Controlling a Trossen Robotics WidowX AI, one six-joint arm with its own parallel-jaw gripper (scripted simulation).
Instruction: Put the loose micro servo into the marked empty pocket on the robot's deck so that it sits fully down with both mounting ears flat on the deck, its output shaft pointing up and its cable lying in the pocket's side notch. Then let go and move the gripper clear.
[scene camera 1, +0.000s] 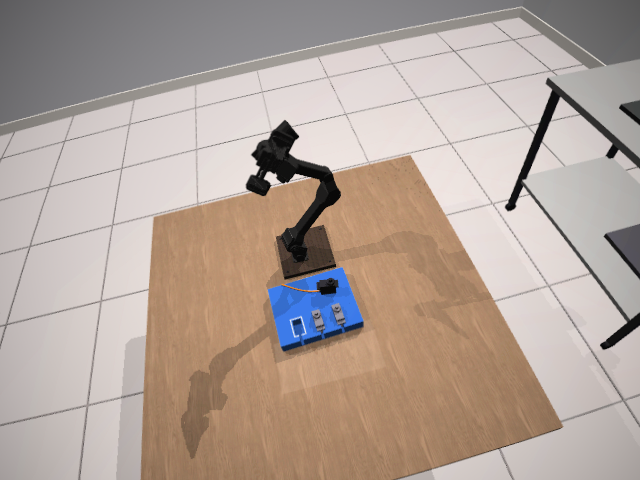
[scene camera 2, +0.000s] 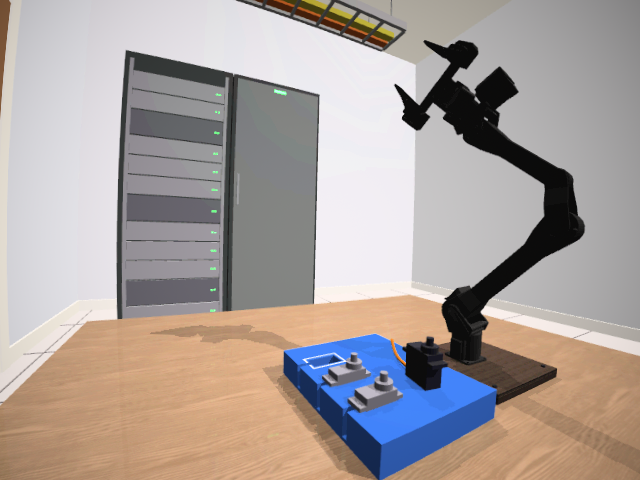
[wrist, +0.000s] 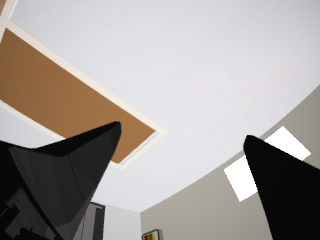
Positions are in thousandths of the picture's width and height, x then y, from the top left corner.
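Note:
Open and holding nothing, the gripper (scene camera 2: 640, 132) appears in scene camera 1 (scene camera 1: 426, 366) and in the wrist view (wrist: 577, 560) too. The scene also has a black micro servo (scene camera 2: 663, 757), which is out of frame in the wrist view, and a deck (scene camera 2: 723, 843), which scene camera 1 shows as well (scene camera 1: 448, 632).

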